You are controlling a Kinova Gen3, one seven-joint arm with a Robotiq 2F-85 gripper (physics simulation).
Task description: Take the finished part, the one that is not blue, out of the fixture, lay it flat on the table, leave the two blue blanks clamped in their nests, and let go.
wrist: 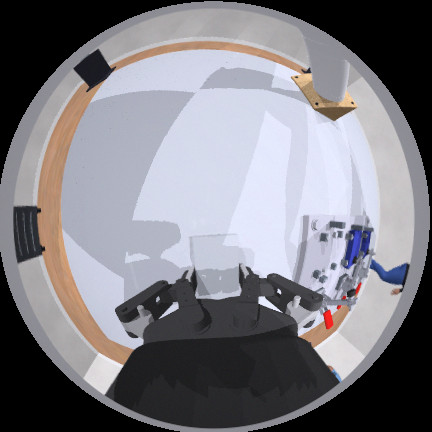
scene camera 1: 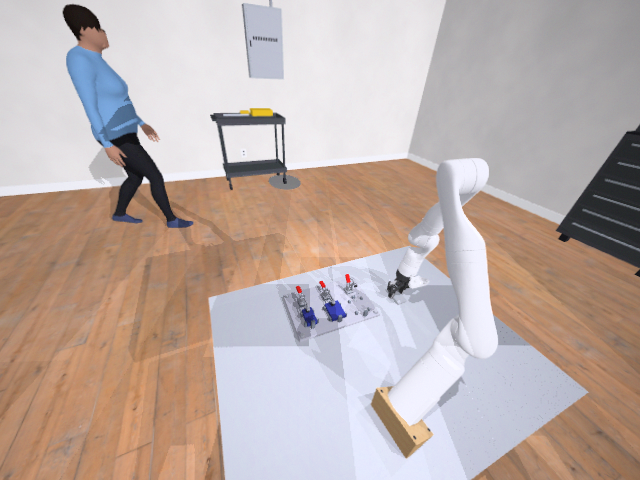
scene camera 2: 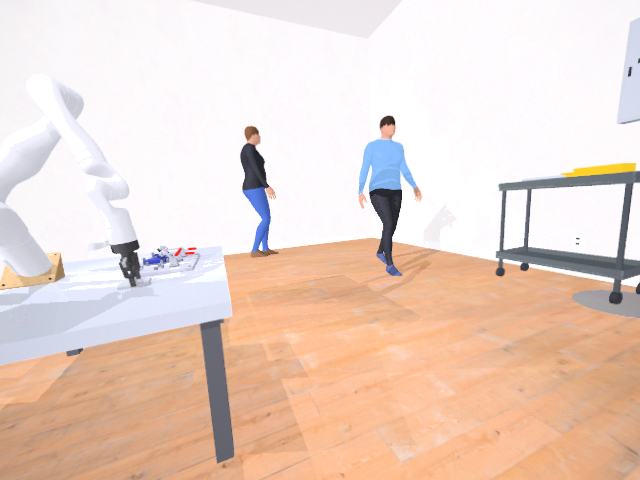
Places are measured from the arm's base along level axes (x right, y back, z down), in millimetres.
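Where they show: gripper, between the fingertips: [wrist: 216, 271] [scene camera 1: 394, 295] [scene camera 2: 136, 285]; arm's base, origin of its link: [wrist: 328, 89] [scene camera 1: 401, 407] [scene camera 2: 35, 266].
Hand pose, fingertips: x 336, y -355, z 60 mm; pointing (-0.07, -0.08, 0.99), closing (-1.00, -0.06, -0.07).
Observation:
Each offset is from my fingertips to the top centre of the thing. "spot": to the spot under its first point. Level surfaces: height alone.
The finished part @[dx +0, dy +4, dz -17 mm] [wrist: 216, 255], a pale, nearly white flat block, is between the fingers of my gripper [wrist: 216, 271] [scene camera 1: 391, 294] [scene camera 2: 133, 283]. The gripper is shut on it, low over the white table @[dz +2 mm] [scene camera 1: 289, 403] [wrist: 200, 150], to the side of the fixture @[dx -295, dy -86, dz -13 mm] [scene camera 1: 323, 330] [wrist: 311, 250]. The part looks level; whether its underside touches the table I cannot tell. Two blue blanks @[dx -409, dy -58, dz -39 mm] [scene camera 1: 309, 316] @[dx -301, dy -38, dz -34 mm] [scene camera 1: 334, 311] sit in their nests under clamps; they also show in the wrist view, one blank @[spot: dx -276, dy -32, dz -34 mm] [wrist: 352, 248] nearer and the other blank [wrist: 366, 240] farther. The third nest, nearest the gripper, holds no part.
Toggle clamps with red handles @[spot: dx -395, dy -187, dz -54 mm] [scene camera 1: 298, 289] @[spot: dx -286, dy -170, dz -49 mm] [scene camera 1: 322, 284] @[spot: dx -181, dy -131, dz -73 mm] [scene camera 1: 347, 278] stand along the fixture's far side. The arm's wooden base block [scene camera 1: 400, 421] [wrist: 325, 102] is on the table. Two people [scene camera 2: 254, 191] [scene camera 2: 386, 165] and a cart [scene camera 2: 563, 264] are beyond the table.

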